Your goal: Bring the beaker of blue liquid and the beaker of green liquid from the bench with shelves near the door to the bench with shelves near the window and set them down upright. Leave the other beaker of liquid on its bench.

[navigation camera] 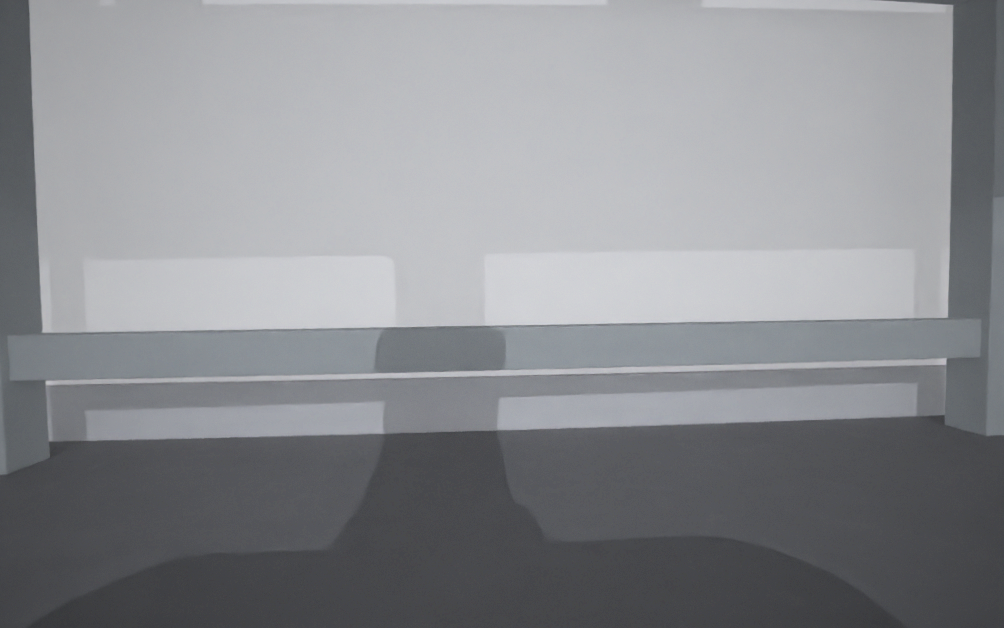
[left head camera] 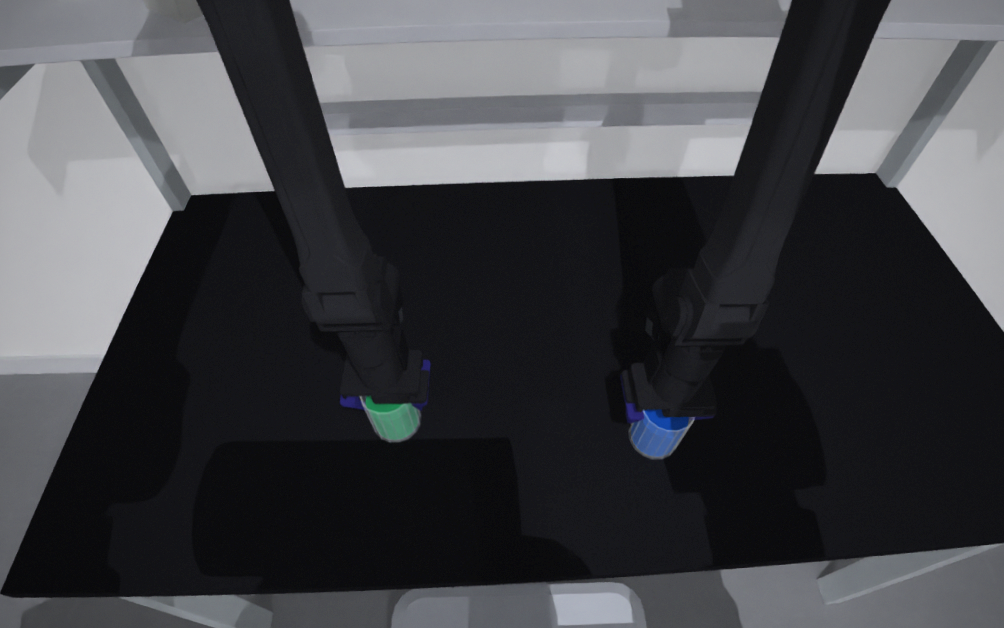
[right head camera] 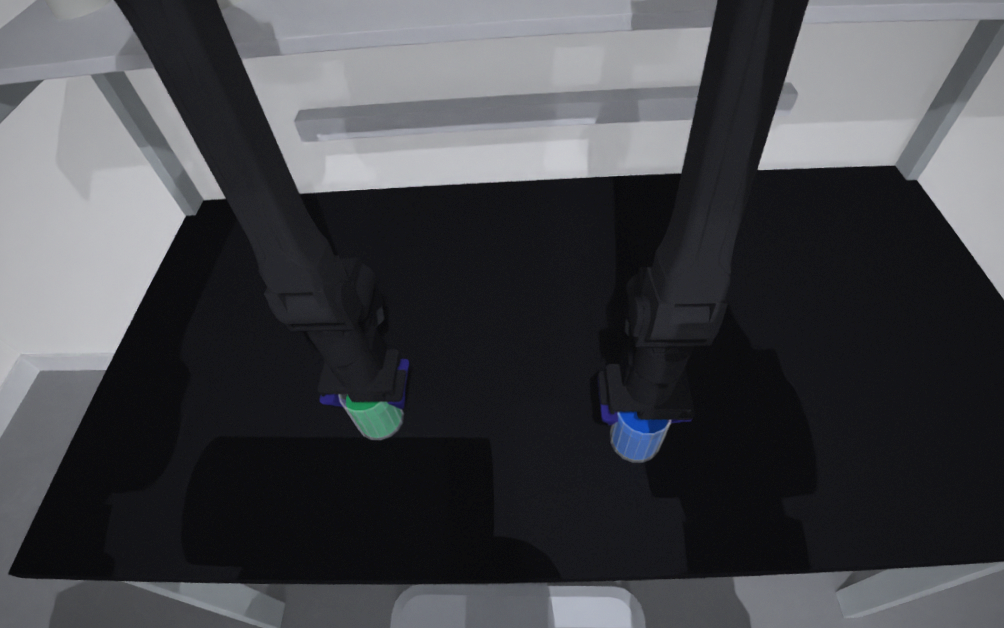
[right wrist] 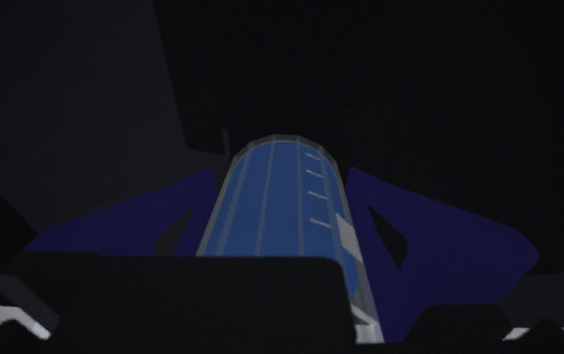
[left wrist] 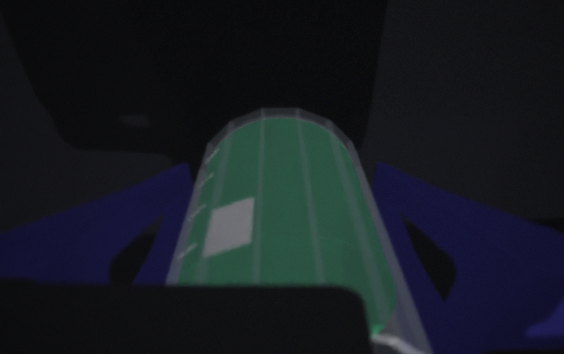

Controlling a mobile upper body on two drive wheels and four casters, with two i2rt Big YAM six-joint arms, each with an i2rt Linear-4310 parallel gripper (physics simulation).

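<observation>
My left gripper (left head camera: 385,403) (right head camera: 364,402) (left wrist: 282,177) is shut on the beaker of green liquid (left head camera: 394,423) (right head camera: 377,420) (left wrist: 285,210), its blue fingers on both sides. My right gripper (left head camera: 668,414) (right head camera: 646,418) (right wrist: 281,177) is shut on the beaker of blue liquid (left head camera: 656,438) (right head camera: 636,442) (right wrist: 280,210). Both beakers look about upright, over the front half of a black bench top (left head camera: 503,296) (right head camera: 481,296). Whether their bases touch it, I cannot tell. The other beaker of liquid does not show.
A grey shelf (left head camera: 481,25) (right head camera: 444,22) spans the bench's back, with a post (left head camera: 136,133) (right head camera: 148,140) at the left. A rail (left head camera: 518,111) (right head camera: 518,111) runs below it. In the navigation camera, a crossbar (navigation camera: 222,355) joins the bench legs (navigation camera: 18,414) (navigation camera: 969,385) before a wall.
</observation>
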